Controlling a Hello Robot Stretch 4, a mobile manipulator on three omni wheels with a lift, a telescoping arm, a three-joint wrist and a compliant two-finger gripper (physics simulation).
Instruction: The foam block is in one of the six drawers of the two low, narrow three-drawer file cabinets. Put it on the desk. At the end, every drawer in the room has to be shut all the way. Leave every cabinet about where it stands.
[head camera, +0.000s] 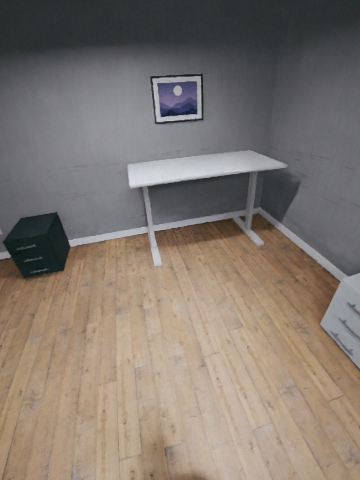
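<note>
A dark three-drawer file cabinet (38, 245) stands at the left against the back wall, and its drawers look shut. A light grey cabinet (345, 320) is cut off by the right edge of the view; the three handles that show sit on its front, and its drawers look shut. A white desk (200, 169) with two legs stands by the back wall near the corner. The foam block does not show in this view. My gripper is not in view.
A framed picture (178, 98) of purple mountains hangs on the back wall (90, 125) above the desk. The right wall (325, 150) meets it in the corner behind the desk. A wooden floor (165, 340) stretches between the cabinets and in front of the desk.
</note>
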